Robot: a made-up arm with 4 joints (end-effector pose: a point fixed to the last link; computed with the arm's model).
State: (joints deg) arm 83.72 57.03 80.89 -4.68
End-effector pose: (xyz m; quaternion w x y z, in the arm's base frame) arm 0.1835 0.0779 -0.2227 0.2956 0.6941 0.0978 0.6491
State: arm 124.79 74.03 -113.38 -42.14
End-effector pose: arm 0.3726 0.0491 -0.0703 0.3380 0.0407 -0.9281 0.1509
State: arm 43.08 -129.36 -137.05 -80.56
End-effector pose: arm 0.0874 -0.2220 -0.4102 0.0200 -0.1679 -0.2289 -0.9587
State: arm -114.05 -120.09 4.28 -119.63
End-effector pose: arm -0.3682 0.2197 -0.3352 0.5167 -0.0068 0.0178 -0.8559
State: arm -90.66 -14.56 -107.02 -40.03
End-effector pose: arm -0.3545 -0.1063 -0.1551 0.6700 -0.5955 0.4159 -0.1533
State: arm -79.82 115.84 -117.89 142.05
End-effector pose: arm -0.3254 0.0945 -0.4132 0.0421 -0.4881 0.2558 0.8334
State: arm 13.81 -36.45 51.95 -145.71
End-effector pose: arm 0.0046 -0.4351 -0.2893 0.5693 0.0799 -0.7287 -0.3722
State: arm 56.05 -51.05 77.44 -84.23
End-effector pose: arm 0.2467 -0.2509 -0.4128 0.9319 0.3147 -0.0848 -0.1593
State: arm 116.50 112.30 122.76 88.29
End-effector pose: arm 0.1206 0.0007 -0.3211 0.4879 -0.0022 0.1858 -0.8529
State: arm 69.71 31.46 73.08 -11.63
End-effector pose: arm 0.2314 0.0323 -0.3061 0.5546 0.6499 0.0931 0.5112
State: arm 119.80 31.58 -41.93 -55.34
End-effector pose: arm 0.3547 0.2345 -0.1331 0.2762 0.3801 -0.6250 0.6233
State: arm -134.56 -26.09 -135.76 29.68
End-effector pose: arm -0.3152 0.1984 -0.0737 0.1018 -0.1952 0.9221 -0.3182
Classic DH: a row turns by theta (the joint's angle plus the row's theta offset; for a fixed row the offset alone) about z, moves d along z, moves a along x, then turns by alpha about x. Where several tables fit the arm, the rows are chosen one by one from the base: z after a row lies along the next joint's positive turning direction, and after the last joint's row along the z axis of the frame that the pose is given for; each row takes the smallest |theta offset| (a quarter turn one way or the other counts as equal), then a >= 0, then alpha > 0; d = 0 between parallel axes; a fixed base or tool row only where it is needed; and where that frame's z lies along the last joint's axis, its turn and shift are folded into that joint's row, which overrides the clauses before.
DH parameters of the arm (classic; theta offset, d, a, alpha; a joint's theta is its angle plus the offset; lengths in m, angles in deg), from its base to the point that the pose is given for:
joint 1: 0 -0.2569 -0.0729 90
joint 2: 90 0.3085 0.0122 90
joint 3: 0 0.0222 -0.0704 90
joint 4: 90 -0.1135 0.092 90
tool (fixed): 0 -0.0919 0 0

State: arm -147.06 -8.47 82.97 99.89
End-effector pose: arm 0.0487 0.2439 -0.3614 0.5790 0.7137 -0.2714 -0.2860
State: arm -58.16 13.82 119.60 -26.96
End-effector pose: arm -0.0925 -0.1473 -0.2530 0.3640 0.6652 -0.5705 -0.3156
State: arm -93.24 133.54 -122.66 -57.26
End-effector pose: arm -0.2675 0.2861 -0.2388 0.4248 0.8211 -0.1735 0.3394
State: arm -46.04 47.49 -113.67 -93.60
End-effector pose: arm -0.2251 -0.1095 -0.1061 0.2959 -0.9106 -0.1735 0.2305
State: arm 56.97 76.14 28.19 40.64
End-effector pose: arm 0.3430 -0.0486 -0.2778 0.7130 0.2532 -0.1990 0.6228
